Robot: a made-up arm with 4 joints. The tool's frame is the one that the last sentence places.
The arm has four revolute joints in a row. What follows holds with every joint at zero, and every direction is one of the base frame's. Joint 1 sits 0.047 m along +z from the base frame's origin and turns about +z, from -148.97 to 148.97 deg. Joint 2 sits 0.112 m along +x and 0.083 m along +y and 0.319 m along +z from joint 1 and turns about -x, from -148.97 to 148.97 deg. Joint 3 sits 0.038 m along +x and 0.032 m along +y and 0.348 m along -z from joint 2 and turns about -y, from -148.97 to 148.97 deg. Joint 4 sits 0.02 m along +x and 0.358 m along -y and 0.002 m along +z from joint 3 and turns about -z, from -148.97 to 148.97 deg. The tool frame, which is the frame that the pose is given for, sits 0.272 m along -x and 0.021 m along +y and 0.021 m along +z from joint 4; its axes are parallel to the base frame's.
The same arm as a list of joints. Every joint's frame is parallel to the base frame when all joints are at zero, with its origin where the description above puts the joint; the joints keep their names.
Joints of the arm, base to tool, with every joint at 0 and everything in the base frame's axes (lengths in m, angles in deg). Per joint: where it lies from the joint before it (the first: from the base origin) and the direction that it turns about. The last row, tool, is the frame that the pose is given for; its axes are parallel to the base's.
joint 1: offset 0 0 0.047 axis 0 0 1
joint 2: offset 0.112 0.083 0.319 axis -1 0 0
joint 3: offset 0.038 0.032 -0.348 axis 0 -1 0
joint 4: offset 0.02 -0.358 0.002 axis 0 0 -1
tool: offset -0.272 0.021 0.021
Joint limits (deg, base to tool): -148.97..148.97 -148.97..148.97 -148.97..148.97 -148.97..148.97

